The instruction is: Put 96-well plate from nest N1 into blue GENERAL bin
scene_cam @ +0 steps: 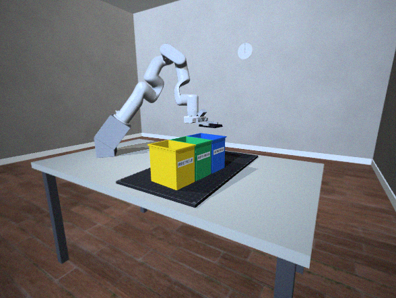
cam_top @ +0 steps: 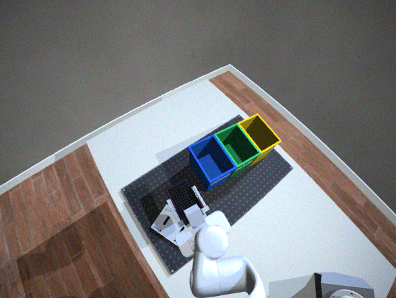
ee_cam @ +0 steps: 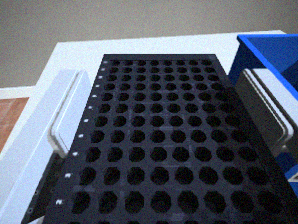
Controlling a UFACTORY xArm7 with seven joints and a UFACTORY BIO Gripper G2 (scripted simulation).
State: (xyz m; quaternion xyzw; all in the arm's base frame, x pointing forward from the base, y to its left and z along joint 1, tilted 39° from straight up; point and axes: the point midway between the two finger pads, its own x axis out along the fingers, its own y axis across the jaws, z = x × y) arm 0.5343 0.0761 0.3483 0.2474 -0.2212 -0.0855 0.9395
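Right now the blue general bin is 190 mm to the right of my hand, 130 mm below it and 90 mm ahead of it. Round my hand: black 96-well plate: 10 mm below; then green bin: 320 mm to the right, 130 mm below, 90 mm ahead; then white plate nest N1: 220 mm below, 90 mm to the left, 40 mm behind.
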